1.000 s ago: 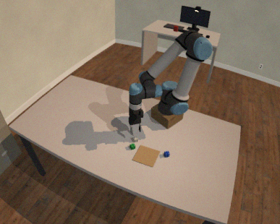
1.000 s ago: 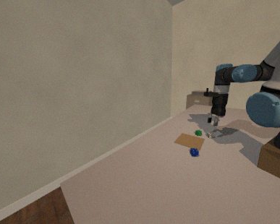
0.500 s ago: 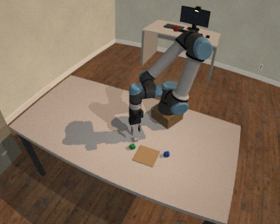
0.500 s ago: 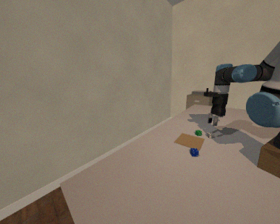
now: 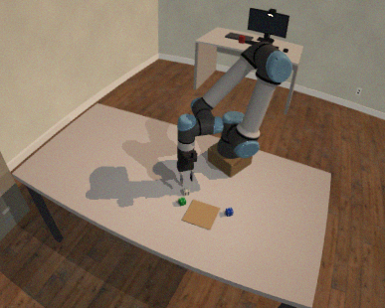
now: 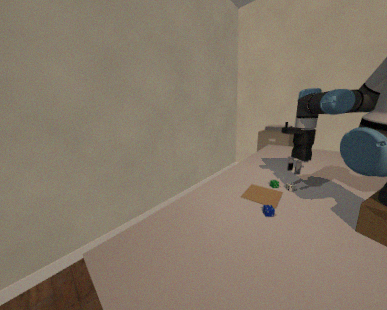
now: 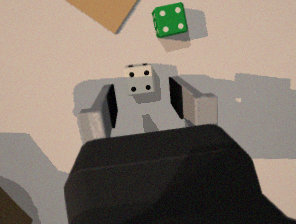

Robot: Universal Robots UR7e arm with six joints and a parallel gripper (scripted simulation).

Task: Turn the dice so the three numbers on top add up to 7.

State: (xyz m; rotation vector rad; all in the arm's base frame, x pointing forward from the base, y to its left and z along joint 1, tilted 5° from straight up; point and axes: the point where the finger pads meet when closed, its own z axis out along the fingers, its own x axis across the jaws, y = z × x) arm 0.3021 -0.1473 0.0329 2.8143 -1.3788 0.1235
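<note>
The white die is 90 mm below my hand. From my hand the other things lie so: blue die (240 mm to the left, 90 mm below, 60 mm ahead); then green die (90 mm below, 70 mm ahead); then tan mat (110 mm to the left, 110 mm below, 100 mm ahead).
</note>
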